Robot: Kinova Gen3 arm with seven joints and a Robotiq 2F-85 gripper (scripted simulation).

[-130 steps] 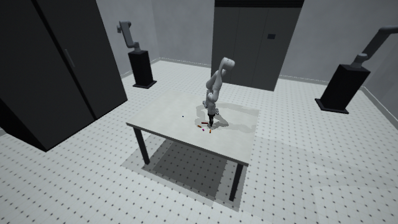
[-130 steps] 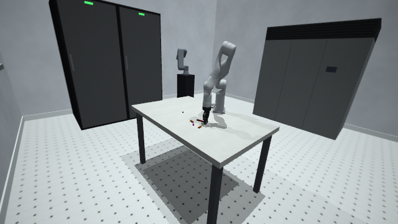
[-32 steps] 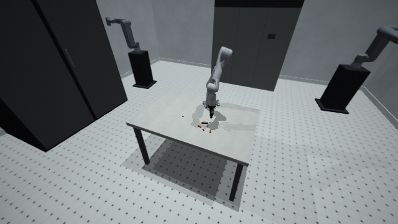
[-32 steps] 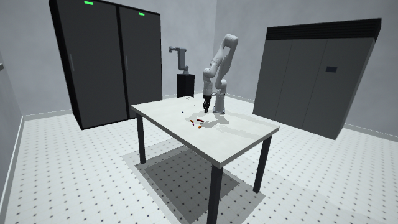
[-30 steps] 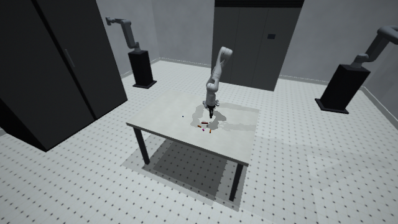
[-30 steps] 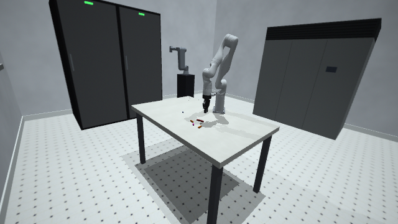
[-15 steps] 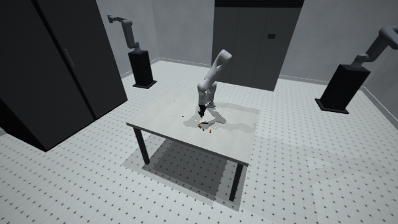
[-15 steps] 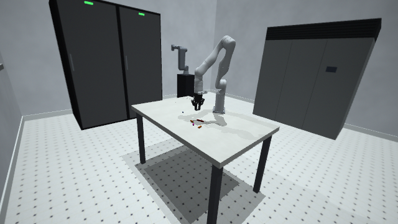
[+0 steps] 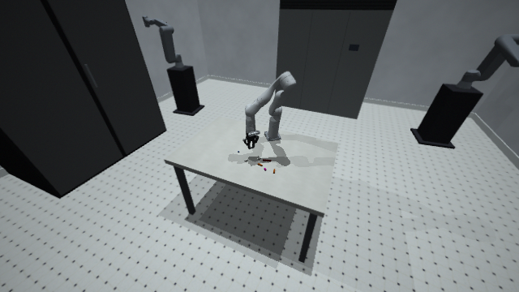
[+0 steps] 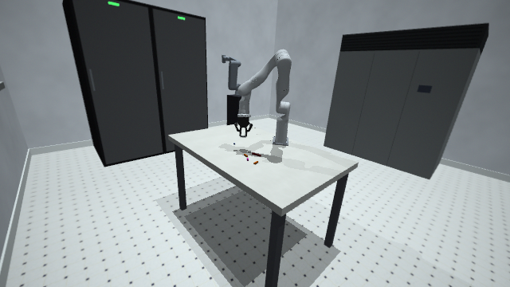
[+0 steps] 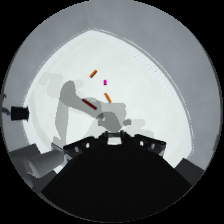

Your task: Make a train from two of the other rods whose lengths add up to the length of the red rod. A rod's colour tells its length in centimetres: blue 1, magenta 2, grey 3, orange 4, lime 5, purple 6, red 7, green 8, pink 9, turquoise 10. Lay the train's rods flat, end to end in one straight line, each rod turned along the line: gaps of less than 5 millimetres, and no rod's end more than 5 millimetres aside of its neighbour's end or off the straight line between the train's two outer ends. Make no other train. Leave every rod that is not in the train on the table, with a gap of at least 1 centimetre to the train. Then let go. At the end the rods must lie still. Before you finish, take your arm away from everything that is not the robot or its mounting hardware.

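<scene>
Now: the tiny blue rod 40 mm behind my hand, 130 mm to the right of it and 120 mm below it. Round my hand: magenta rod 100 mm ahead, 140 mm to the left, 120 mm below; red rod 130 mm to the left, 120 mm below; grey rod 10 mm below.
</scene>
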